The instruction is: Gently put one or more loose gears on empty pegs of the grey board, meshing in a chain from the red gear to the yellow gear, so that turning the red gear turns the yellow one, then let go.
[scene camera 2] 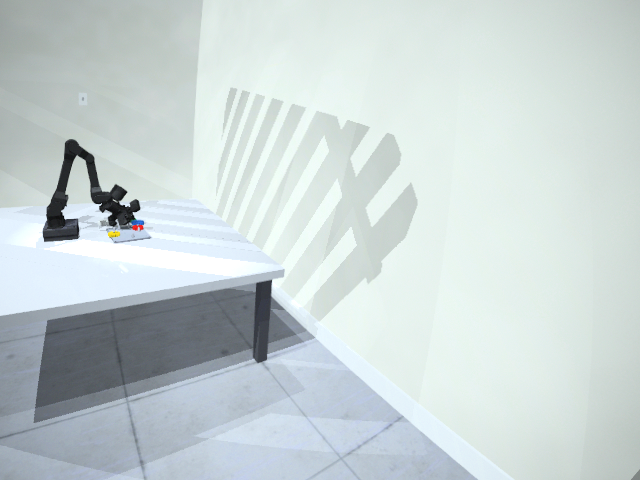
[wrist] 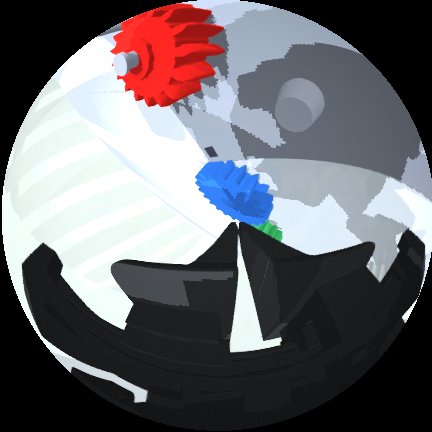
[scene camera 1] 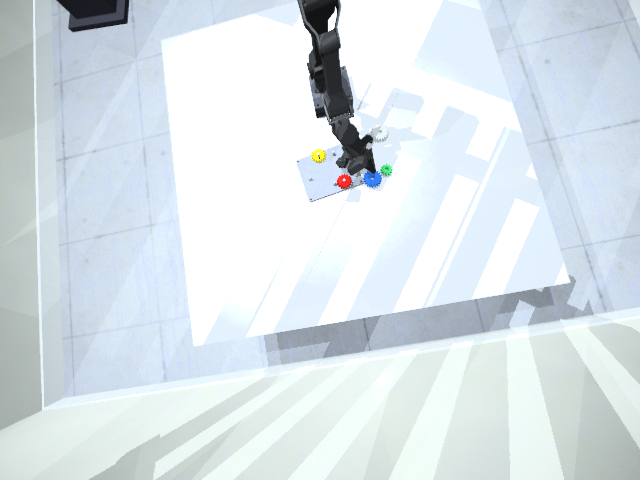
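Pixels of known places: gripper, fingertip midpoint: (scene camera 2: 134,218) (wrist: 236,227) (scene camera 1: 374,172); arm's base at its link origin: (scene camera 2: 56,226) (scene camera 1: 323,84).
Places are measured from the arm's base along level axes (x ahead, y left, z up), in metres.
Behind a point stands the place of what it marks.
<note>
My gripper (scene camera 1: 373,171) {x 0.341, y 0.167, z -0.026 m} (wrist: 236,227) {x 0.341, y 0.167, z -0.026 m} is shut, with nothing between its fingertips. The tips are just beside the blue gear (scene camera 1: 372,179) {x 0.365, y 0.158, z -0.039 m} (scene camera 2: 137,222) {x 0.355, y 0.140, z -0.039 m} (wrist: 215,186) {x 0.361, y 0.143, z -0.039 m}, which lies off the board's right edge. The small green gear (scene camera 1: 386,169) {x 0.321, y 0.212, z -0.046 m} (wrist: 272,231) {x 0.317, y 0.194, z -0.046 m} is close beyond it, partly hidden by the fingers in the wrist view. The white gear (scene camera 1: 381,134) {x 0.193, y 0.202, z -0.041 m} (scene camera 2: 103,223) {x 0.182, y 0.169, z -0.047 m} lies off the board near the arm. The red gear (scene camera 1: 344,181) {x 0.365, y 0.059, z -0.030 m} (scene camera 2: 137,227) {x 0.359, y 0.034, z -0.033 m} (wrist: 160,55) and yellow gear (scene camera 1: 318,155) {x 0.259, y -0.031, z -0.029 m} (scene camera 2: 113,234) {x 0.253, y -0.054, z -0.035 m} sit on pegs of the grey board (scene camera 1: 320,188) {x 0.378, y -0.030, z -0.048 m} (scene camera 2: 124,239) {x 0.304, y -0.093, z -0.048 m} (wrist: 350,140).
A bare peg (wrist: 300,105) stands near the red gear in the wrist view. Another bare peg (scene camera 1: 310,179) {x 0.344, y -0.065, z -0.038 m} stands near the board's left side. The arm covers part of the board in scene camera 1. The white table (scene camera 1: 248,232) {x 0.525, y -0.310, z -0.056 m} (scene camera 2: 206,263) {x 0.634, y -0.407, z -0.056 m} carries the board and the arm's base (scene camera 2: 61,230) {x 0.031, y -0.044, z -0.008 m}.
</note>
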